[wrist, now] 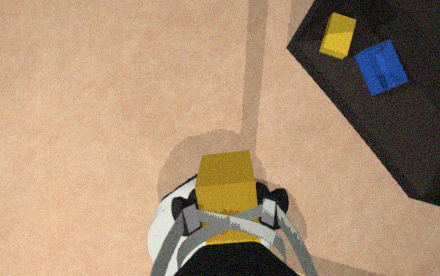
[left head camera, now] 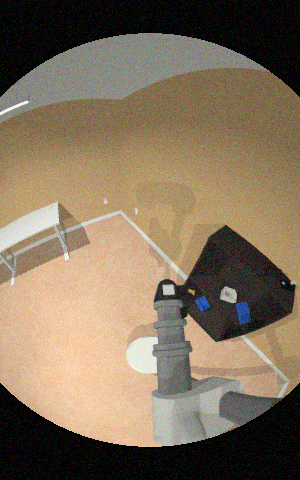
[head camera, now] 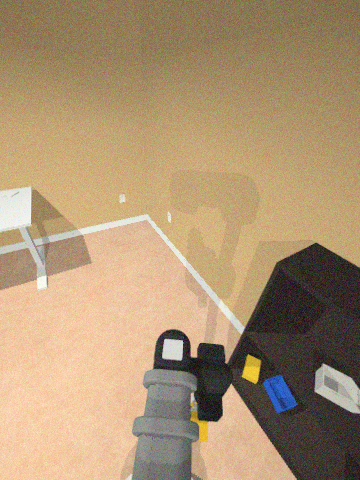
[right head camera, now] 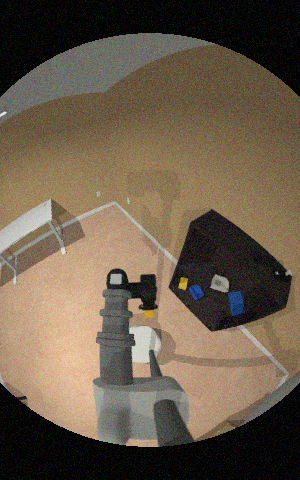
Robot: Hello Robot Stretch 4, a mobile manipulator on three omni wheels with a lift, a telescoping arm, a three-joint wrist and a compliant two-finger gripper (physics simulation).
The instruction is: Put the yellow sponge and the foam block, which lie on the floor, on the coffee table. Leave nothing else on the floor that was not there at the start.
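Places are measured from the robot's base along level axes (x back, y right, z up), in centimetres.
Where they show: gripper, between the fingertips: (wrist: 229,200); robot's base, origin of its link: (left head camera: 146,353) (right head camera: 140,342).
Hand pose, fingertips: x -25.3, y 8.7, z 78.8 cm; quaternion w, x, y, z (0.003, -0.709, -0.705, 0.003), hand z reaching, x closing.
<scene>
Each offset is from my fingertips to the centre of the thing. "*": to the spot under its first point. Level surfaces: height alone.
My gripper (wrist: 229,200) is shut on a yellow block, taken to be the yellow sponge @(dx +0.7, dy +0.1, dz +1.2 cm) (wrist: 226,192) (head camera: 202,431) (right head camera: 149,314). It holds the sponge above the floor; the fingers press its two sides. In the head view the arm and wrist hide part of it. A white table @(dz -9.6 cm) (head camera: 15,207) (left head camera: 35,225) (right head camera: 30,225) with thin legs stands at the left, well away from the gripper; it may be the coffee table. I cannot make out the foam block on the floor in these views.
A dark open shelf unit @(* dx -42.2, dy +42.8, dz +24.5 cm) (head camera: 315,265) (left head camera: 225,240) (right head camera: 210,222) stands at the right by the wall. It holds a yellow block @(dx -41.1, dy +44.4, dz -69.3 cm) (head camera: 251,369) (wrist: 339,37), a blue bin @(dx -27.4, dy +58.1, dz -67.8 cm) (head camera: 280,394) (wrist: 381,68), a pale object @(dx -16.1, dy +62.1, dz -20.0 cm) (head camera: 337,387) and a blue block @(dx +3.5, dy +74.9, dz -23.2 cm) (right head camera: 236,303). My white base (right head camera: 145,344) is below the arm.
</scene>
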